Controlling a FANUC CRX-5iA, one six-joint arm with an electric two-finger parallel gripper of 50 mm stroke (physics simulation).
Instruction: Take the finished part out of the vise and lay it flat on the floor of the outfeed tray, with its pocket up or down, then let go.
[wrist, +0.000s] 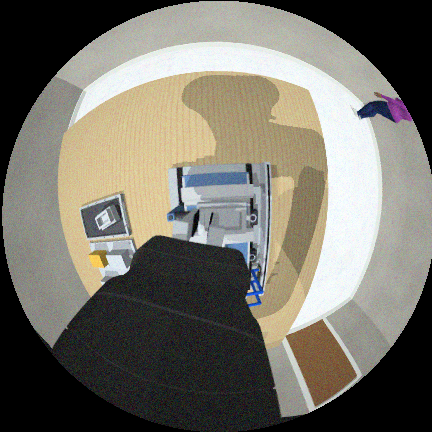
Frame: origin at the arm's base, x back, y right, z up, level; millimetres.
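Where they show: gripper, between the fingertips: (204, 218).
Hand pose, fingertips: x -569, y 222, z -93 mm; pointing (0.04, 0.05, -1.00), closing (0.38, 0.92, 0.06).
Observation:
Things, the pixels of their top centre, and the offset from my fingertips. "spot": a spot on its surface instead.
- finished part, centre of its top: (222, 221) dx +6, dy +20, dz +7 mm
- grey vise, a spot on its surface: (230, 219) spot: dx +10, dy +30, dz -7 mm
- grey part with a pocket, centre of its top: (101, 219) dx -32, dy -245, dz -91 mm
- yellow block, centre of its top: (95, 261) dx +68, dy -342, dz -88 mm
- pale block, centre of its top: (115, 261) dx +75, dy -253, dz -88 mm
- blue frame, a spot on its surface: (256, 303) spot: dx +194, dy +51, dz -23 mm
My gripper (204, 218) is shut on the finished part (201, 229), a pale piece that shows partly between the two grey fingers with dark pads. The fingers are over the left part of the grey vise (230, 219), in the middle of the wrist view. The black gripper body hides the lower part of the vise area, and the height of the part above the vise is hard to tell. The outfeed tray (91, 224), with a dark floor and light rim, is at the left. A grey part with a pocket (105, 218) lies in it.
Just below that tray is a second, light grey tray (129, 246) with a yellow block (98, 259) and a pale block (116, 264). The vise stands inside a grey machine enclosure with a right side wall (267, 220). A blue frame (256, 303) is at its lower right. A person (380, 109) is far right.

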